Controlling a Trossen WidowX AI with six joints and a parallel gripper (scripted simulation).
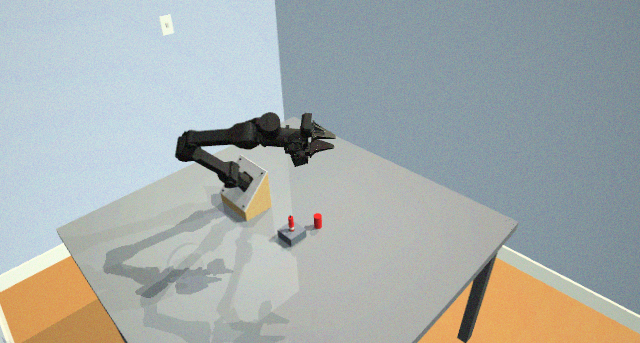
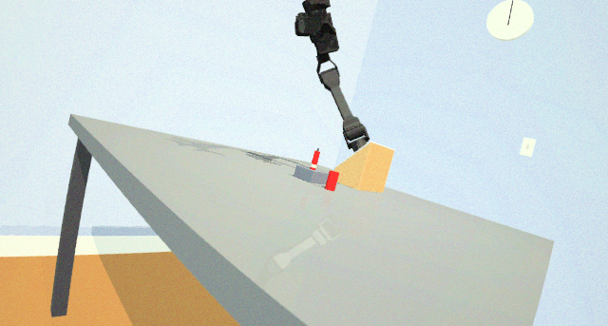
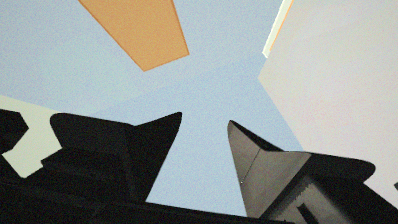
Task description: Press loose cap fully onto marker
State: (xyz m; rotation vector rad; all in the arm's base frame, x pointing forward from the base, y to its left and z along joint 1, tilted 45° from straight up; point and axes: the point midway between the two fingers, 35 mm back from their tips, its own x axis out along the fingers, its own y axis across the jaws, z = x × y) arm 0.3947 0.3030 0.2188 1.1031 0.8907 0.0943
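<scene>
The red cap lies 150 mm behind my gripper tip, 40 mm to the left of it and 430 mm below it.
</scene>
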